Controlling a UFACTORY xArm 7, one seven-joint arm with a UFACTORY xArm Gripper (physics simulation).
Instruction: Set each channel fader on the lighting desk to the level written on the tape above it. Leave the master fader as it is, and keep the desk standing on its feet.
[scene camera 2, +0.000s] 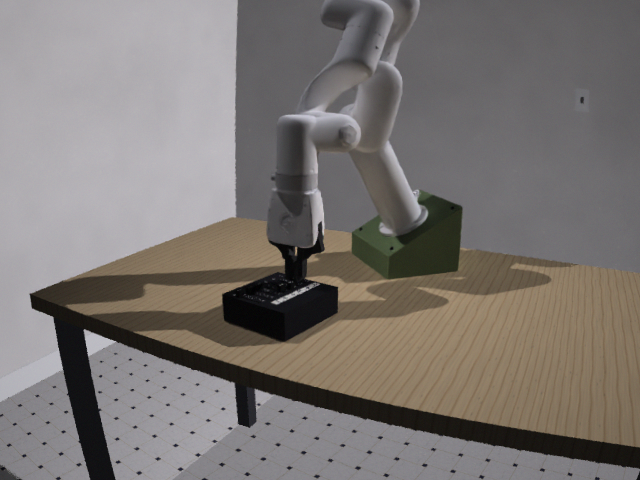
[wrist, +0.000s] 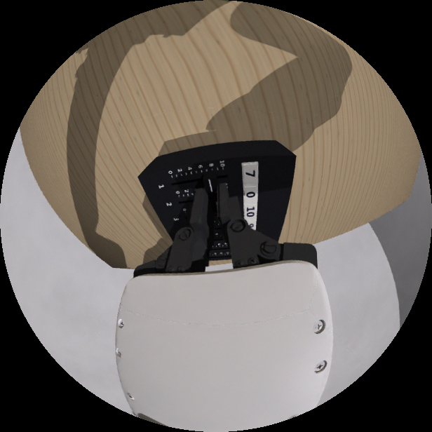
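Pixels of known places: gripper, fingertip midpoint: (scene camera 2: 295, 278); arm's base, link origin: (scene camera 2: 404, 221).
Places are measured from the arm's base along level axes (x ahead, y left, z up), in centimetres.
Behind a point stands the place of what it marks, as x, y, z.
The black lighting desk (scene camera 2: 310, 312) @[45.0, 0.5, -7.1] (wrist: 278, 175) stands flat on the table. Its white tape strip (scene camera 2: 295, 293) @[43.6, -3.4, -4.7] (wrist: 250, 184) shows 7, 0, 10 and a partly hidden number in the wrist view. My gripper (scene camera 2: 295, 277) @[38.8, -6.4, -3.9] (wrist: 215, 198) points down at the desk top, shut on the channel 1 fader cap (wrist: 210, 185). The cap's white line stands between the 6 and 8 marks of its scale. The fingers hide most of the channel 2 and 3 tracks. The other fader caps and the master fader cannot be told apart.
The wooden table (scene camera 2: 465, 351) @[40.6, 28.3, -10.3] (wrist: 150, 90) carries the desk near its left front edge. The green wedge base (scene camera 2: 426, 255) @[6.1, 8.3, -5.5] of the arm stands behind and to the right of the desk. A pale wall (scene camera 2: 113, 129) rises at the left.
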